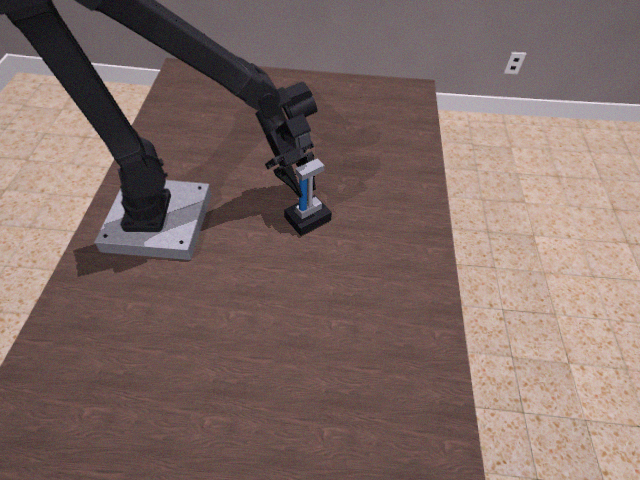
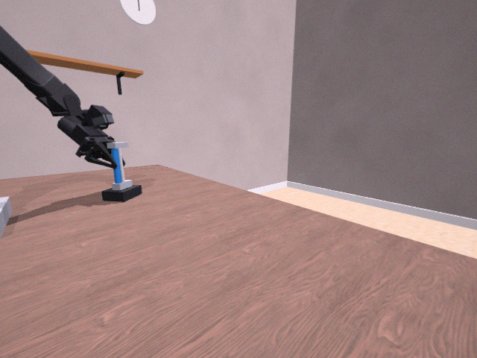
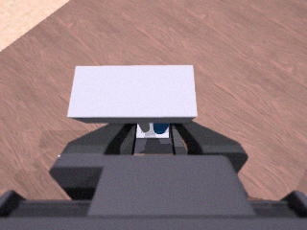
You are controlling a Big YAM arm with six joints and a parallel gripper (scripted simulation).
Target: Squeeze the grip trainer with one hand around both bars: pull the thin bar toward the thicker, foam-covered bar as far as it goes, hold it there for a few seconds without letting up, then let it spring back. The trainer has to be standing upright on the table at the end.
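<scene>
Now: hand 1 cm to the right of the thin grey bar and 1 cm short of it. Round my hand: grip trainer 1 cm below.
</scene>
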